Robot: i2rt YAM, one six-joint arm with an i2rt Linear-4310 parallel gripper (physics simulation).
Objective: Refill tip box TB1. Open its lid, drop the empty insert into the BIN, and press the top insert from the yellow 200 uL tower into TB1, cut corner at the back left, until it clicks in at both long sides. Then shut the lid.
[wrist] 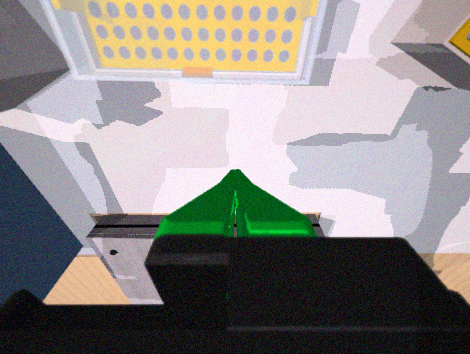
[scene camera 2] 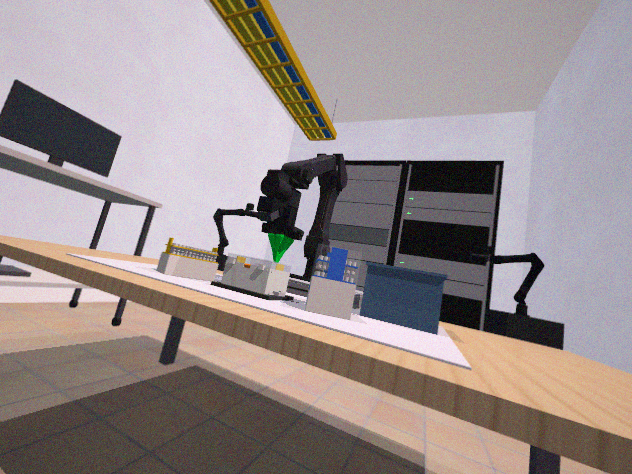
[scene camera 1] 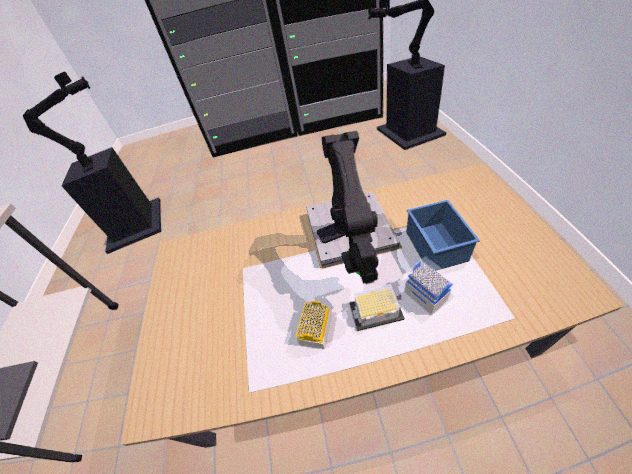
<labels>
One and the same spot on a blue bin: (wrist: 44,245) is (scene camera 1: 412,235).
</labels>
